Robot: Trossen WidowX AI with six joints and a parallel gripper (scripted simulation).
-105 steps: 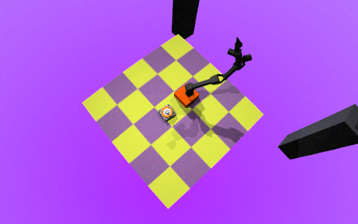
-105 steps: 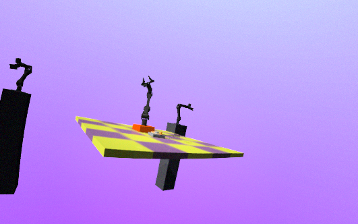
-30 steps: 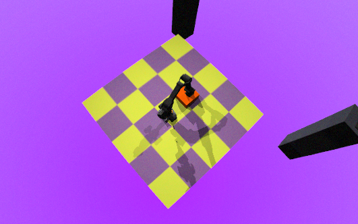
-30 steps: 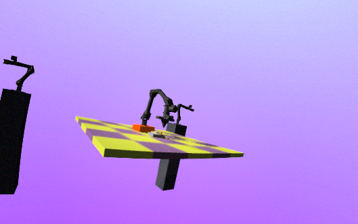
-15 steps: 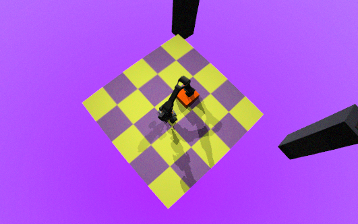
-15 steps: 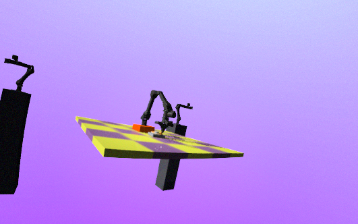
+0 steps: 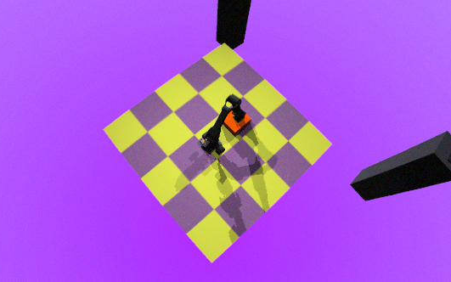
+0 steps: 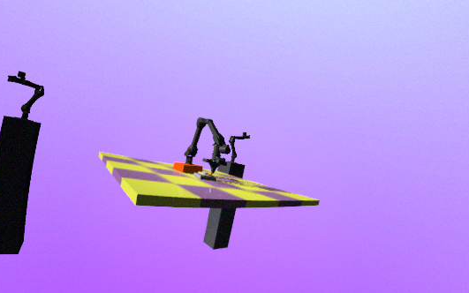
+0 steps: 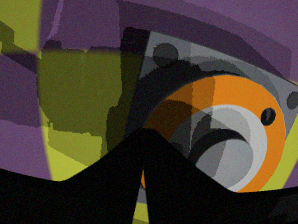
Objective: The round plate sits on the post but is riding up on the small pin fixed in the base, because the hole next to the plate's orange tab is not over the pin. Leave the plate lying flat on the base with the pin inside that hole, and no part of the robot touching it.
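The grey base lies 5 cm to the right of my gripper tip, 2 cm below it and 2 cm behind it.
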